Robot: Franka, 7 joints.
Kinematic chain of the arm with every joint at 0, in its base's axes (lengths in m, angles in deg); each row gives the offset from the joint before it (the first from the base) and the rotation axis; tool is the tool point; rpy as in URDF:
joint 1: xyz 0 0 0.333 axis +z
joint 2: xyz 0 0 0 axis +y
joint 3: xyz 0 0 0.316 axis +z
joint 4: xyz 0.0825 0 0 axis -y
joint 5: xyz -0.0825 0 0.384 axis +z
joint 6: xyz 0 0 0 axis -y
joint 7: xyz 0.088 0 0 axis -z
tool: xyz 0 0 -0.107 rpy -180 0 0
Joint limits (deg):
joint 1: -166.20..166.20
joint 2: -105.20..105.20
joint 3: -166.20..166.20
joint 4: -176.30..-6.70
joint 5: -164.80..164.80
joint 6: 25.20..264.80
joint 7: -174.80..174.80
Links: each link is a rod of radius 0.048 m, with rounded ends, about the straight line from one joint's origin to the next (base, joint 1, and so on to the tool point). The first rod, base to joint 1, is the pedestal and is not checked.
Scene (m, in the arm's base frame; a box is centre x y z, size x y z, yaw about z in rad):
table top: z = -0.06
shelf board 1: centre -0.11 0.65 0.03 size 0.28 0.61 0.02 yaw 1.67
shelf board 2: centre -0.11 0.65 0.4 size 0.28 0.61 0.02 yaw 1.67
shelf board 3: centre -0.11 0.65 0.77 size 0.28 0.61 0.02 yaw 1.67
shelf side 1: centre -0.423 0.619 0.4 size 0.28 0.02 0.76 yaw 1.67
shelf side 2: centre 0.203 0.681 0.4 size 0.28 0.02 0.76 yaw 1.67
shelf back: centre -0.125 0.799 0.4 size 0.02 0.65 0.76 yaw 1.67
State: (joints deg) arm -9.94 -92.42 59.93 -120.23 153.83 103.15 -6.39
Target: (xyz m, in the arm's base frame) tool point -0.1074 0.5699 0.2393
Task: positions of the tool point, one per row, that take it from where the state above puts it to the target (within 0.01 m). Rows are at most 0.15 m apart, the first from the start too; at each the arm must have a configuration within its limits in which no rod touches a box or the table.
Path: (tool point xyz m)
1: -0.1233 0.4898 0.5915
2: -0.1168 0.4188 0.5927
3: -0.0995 0.3484 0.5871
4: -0.0880 0.3968 0.4771
5: -0.0860 0.4096 0.3571
6: -0.0890 0.3855 0.2393
7: -0.1038 0.4489 0.2440
8: -0.1098 0.5108 0.2445
9: -0.1074 0.5699 0.2393

